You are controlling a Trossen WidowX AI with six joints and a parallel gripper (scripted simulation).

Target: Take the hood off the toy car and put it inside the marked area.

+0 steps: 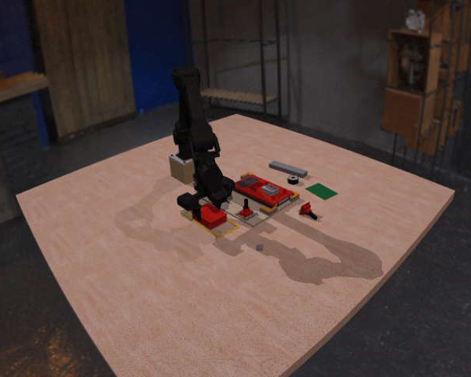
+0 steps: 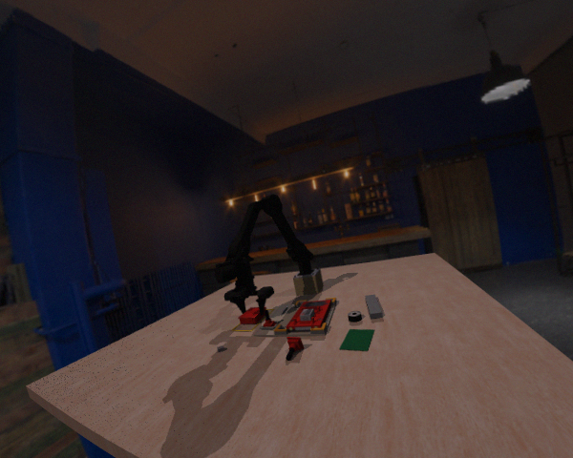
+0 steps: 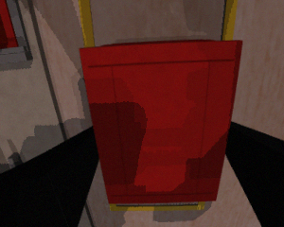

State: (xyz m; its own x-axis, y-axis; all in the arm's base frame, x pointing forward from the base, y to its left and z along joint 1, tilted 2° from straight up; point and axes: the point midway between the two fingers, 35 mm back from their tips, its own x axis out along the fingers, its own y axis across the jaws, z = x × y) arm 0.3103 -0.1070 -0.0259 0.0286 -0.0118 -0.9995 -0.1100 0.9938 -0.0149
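Now: the red hood right at my gripper tip. From my gripper tip the other things lie so: beige baseplate 10 mm behind, 190 mm to the left; black wheel 10 mm behind, 370 mm to the left, 10 mm below; green plate 110 mm ahead, 400 mm to the left, 10 mm below.
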